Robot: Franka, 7 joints.
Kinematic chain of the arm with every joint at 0, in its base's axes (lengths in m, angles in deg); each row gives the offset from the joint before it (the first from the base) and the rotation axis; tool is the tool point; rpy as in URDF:
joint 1: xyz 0 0 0.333 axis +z
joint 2: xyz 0 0 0 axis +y
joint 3: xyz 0 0 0.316 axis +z
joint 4: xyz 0.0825 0 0 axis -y
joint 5: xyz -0.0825 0 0.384 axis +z
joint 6: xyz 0 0 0 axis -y
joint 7: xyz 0.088 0 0 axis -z
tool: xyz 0 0 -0.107 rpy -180 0 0
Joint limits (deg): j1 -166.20..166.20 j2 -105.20..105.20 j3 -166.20..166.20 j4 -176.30..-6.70 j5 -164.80..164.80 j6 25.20..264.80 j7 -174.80..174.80
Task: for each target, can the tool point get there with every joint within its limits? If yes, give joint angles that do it. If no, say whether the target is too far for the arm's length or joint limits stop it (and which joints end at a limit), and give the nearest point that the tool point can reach.
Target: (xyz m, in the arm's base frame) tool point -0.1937 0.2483 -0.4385
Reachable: no: joint limits stop it (at a limit: joint 2) | nearest point -0.1912 0.2451 -0.3601 | short by 0.079 m
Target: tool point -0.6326 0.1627 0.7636
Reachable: yes | joints -60.09 -74.04 -53.71 -75.96 -131.42 115.51 -112.70
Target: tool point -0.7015 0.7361 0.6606
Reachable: no: too far | nearest point -0.5633 0.5911 0.5961 | short by 0.210 m
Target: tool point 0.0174 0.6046 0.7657
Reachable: yes | joints -48.40 -64.19 62.68 -82.58 -6.13 220.58 -131.59
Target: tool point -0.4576 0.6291 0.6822
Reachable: yes | joints -75.35 -54.16 -115.73 -36.29 21.12 145.12 21.74
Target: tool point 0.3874 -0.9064 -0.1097
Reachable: no: too far | nearest point 0.3076 -0.7196 -0.0185 | short by 0.223 m
